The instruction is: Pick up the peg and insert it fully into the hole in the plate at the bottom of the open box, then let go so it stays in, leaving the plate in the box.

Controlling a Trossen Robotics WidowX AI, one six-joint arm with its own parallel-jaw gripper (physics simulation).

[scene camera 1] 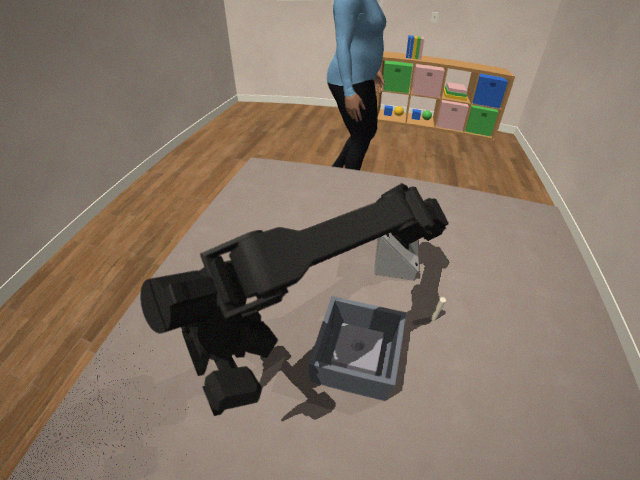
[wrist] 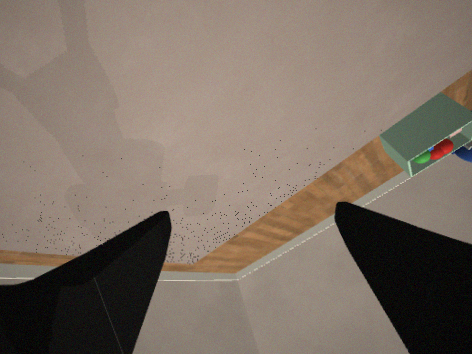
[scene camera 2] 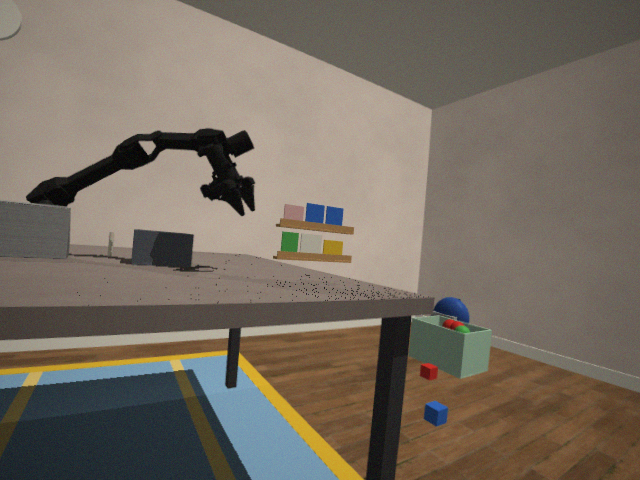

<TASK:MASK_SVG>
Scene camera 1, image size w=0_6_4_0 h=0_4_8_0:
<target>gripper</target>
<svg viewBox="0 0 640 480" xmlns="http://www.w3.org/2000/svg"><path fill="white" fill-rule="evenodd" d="M259 312L244 318L240 316L235 319L220 319L211 316L181 327L197 375L202 376L205 374L209 359L214 360L218 370L211 372L205 377L205 386L202 386L214 416L221 415L226 409L258 403L262 387L252 370L247 366L237 367L232 358L232 355L235 355L236 358L245 357L246 352L267 358L278 342L271 329L261 321Z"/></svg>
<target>dark grey box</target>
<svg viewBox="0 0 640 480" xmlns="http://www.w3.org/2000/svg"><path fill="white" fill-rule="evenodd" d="M331 296L308 363L310 382L386 401L396 382L406 312ZM342 323L384 332L375 375L331 365Z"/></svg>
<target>light plate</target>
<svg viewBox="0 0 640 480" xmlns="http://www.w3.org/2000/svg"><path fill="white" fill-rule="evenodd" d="M342 323L331 365L375 375L384 332Z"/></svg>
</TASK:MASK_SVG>
